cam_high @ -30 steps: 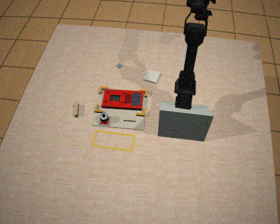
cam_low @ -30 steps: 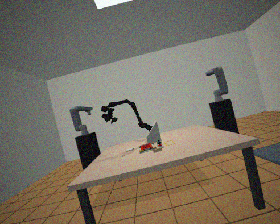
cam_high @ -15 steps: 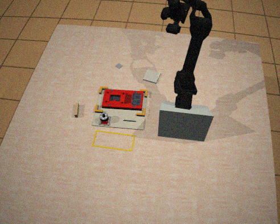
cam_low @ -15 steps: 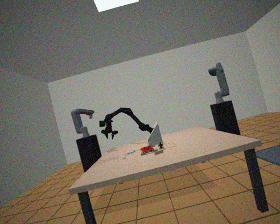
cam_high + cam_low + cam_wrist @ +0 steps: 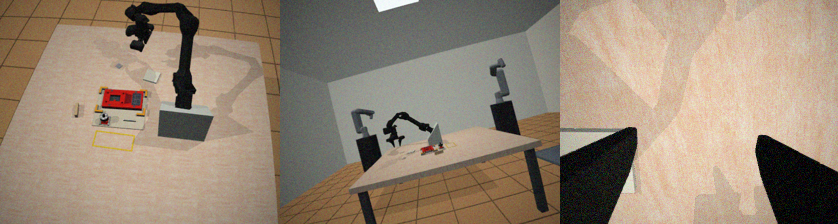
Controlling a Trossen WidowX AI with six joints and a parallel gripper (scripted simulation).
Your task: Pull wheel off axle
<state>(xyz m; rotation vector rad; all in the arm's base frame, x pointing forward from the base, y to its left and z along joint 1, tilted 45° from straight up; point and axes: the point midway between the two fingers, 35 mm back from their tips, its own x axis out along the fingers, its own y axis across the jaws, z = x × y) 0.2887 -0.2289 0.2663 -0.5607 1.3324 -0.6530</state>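
The wheel lies 60 mm ahead of my gripper tip, 440 mm to the left of it and 60 mm below it. Also, from my gripper tip: grey mount (60 mm ahead, 440 mm to the left, 70 mm below); white tile (80 mm behind, 100 mm to the left, 100 mm below); grey baseplate (30 mm ahead, 330 mm to the left, 90 mm below).
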